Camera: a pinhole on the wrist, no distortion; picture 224 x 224 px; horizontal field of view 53.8 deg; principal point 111.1 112.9 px. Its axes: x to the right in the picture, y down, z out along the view. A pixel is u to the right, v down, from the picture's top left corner.
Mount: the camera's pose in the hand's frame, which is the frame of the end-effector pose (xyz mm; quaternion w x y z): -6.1 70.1 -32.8 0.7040 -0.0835 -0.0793 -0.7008
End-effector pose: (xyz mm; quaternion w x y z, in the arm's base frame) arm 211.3 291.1 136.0 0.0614 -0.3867 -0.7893 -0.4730
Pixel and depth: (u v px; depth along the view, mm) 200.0 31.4 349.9
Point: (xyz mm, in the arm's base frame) 403.3 491.7 -102.4
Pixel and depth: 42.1 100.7 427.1
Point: 524.6 631.0 138.9
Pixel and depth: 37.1 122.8 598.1
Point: 599.6 805.5 153.4
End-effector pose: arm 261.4 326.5 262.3 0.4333 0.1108 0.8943 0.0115
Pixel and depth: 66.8 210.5 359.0
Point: 443.5 553.4 -17.6
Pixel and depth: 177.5 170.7 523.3
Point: 585.6 352.1 -156.7
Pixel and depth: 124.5 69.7 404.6
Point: 622.8 416.5 113.3
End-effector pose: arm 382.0 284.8 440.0 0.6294 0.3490 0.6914 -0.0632
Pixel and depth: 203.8 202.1 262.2
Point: 602.8 213.2 305.8
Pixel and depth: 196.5 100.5 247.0
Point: 589.9 181.6 422.5
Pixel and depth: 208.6 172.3 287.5
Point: 619.4 178.6 322.2
